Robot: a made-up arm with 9 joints. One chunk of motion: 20 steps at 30 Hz.
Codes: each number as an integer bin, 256 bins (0 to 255) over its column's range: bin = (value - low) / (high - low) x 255, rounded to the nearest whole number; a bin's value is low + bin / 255 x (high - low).
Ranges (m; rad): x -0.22..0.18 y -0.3..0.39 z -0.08..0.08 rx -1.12..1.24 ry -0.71..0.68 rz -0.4..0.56
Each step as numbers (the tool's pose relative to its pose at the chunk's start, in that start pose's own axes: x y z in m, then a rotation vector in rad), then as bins.
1 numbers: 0.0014 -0.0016 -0.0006 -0.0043 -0.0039 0.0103
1 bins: 141 110 127 121 130 109
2 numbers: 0.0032 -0.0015 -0.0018 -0.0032 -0.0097 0.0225
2 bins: 142 110 125 121 128 112
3 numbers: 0.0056 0.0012 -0.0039 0.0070 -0.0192 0.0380
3 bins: 144 111 121 122 127 116
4 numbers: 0.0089 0.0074 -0.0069 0.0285 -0.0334 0.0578
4 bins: 146 114 117 124 124 122
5 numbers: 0.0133 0.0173 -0.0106 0.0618 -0.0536 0.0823
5 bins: 149 117 111 128 120 128
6 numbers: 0.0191 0.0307 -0.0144 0.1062 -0.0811 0.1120
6 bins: 152 122 105 132 115 136
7 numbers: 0.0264 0.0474 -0.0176 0.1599 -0.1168 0.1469
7 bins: 157 128 99 138 109 145
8 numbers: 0.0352 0.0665 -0.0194 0.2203 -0.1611 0.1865
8 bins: 163 135 97 145 101 156
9 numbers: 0.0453 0.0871 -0.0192 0.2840 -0.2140 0.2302
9 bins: 169 143 97 152 91 167
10 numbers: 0.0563 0.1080 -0.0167 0.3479 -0.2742 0.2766
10 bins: 176 151 101 159 80 180
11 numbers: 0.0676 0.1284 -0.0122 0.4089 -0.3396 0.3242
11 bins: 183 158 108 165 68 192
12 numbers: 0.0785 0.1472 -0.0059 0.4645 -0.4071 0.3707
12 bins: 190 165 118 171 56 205
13 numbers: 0.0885 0.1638 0.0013 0.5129 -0.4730 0.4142
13 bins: 197 171 130 176 43 216
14 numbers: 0.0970 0.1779 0.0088 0.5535 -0.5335 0.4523
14 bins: 202 177 142 181 32 226
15 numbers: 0.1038 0.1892 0.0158 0.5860 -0.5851 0.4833
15 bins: 206 181 153 184 23 235
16 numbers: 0.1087 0.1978 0.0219 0.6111 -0.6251 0.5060
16 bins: 210 184 162 187 16 241
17 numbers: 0.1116 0.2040 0.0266 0.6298 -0.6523 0.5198
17 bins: 211 186 170 189 11 244
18 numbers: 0.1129 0.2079 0.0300 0.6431 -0.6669 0.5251
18 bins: 212 188 175 191 8 246
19 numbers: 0.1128 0.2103 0.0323 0.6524 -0.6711 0.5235
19 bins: 212 189 179 192 7 245
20 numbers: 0.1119 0.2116 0.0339 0.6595 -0.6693 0.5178
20 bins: 212 189 182 192 7 244
